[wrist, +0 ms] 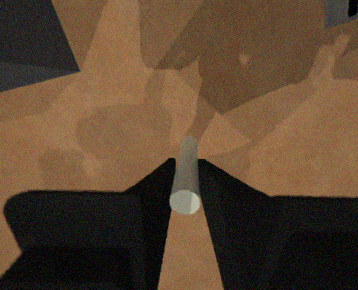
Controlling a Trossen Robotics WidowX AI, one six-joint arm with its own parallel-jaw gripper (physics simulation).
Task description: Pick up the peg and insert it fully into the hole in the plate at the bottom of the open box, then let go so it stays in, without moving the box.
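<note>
The pale grey peg stands roughly upright in the wrist view, its round top end toward the camera. My gripper is shut on the peg, with one black finger against each side. Part of the box shows at the top right corner as a grey wall with a dark strip beside it. The plate and its hole do not show in this view.
A dark block-like object fills the top left corner. The brown table top lies below, with shadows of the arm and the peg across its upper part.
</note>
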